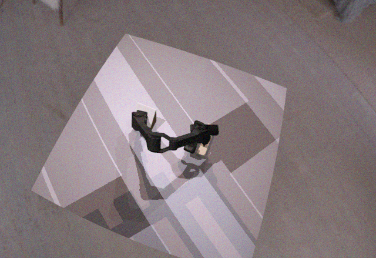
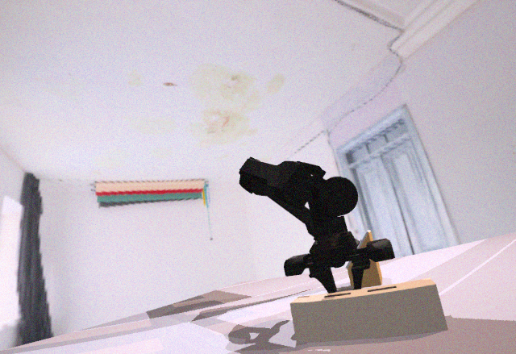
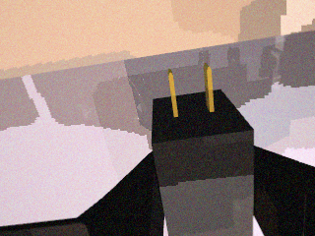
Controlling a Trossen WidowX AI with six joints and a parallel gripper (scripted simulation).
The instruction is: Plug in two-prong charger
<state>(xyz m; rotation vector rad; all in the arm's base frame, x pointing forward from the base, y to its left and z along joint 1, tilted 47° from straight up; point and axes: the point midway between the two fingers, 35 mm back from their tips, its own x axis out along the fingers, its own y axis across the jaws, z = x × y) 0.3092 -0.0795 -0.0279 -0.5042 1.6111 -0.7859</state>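
My gripper tip is 20 mm short of the black two-prong charger and 10 mm below it.
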